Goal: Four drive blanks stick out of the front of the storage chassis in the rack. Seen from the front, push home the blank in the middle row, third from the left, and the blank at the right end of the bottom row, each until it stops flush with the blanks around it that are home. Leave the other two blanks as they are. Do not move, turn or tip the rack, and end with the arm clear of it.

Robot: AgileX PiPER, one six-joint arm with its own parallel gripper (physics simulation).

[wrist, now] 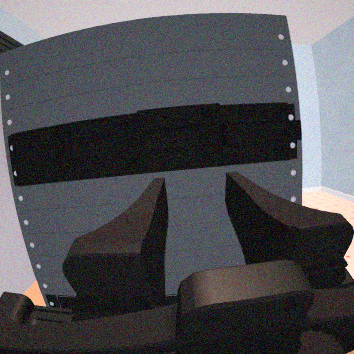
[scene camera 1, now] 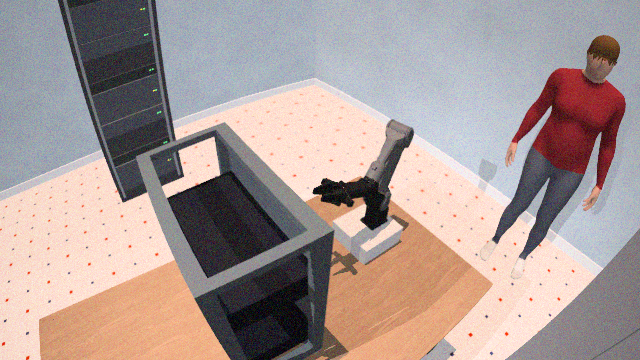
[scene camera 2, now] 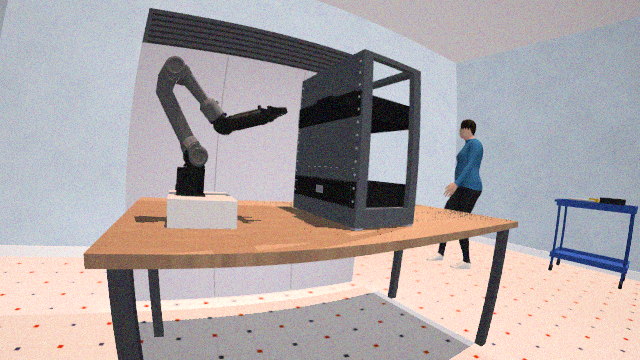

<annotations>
rack: wrist 99,112; scene camera 1 256,257; scene camera 2 338,113
</annotations>
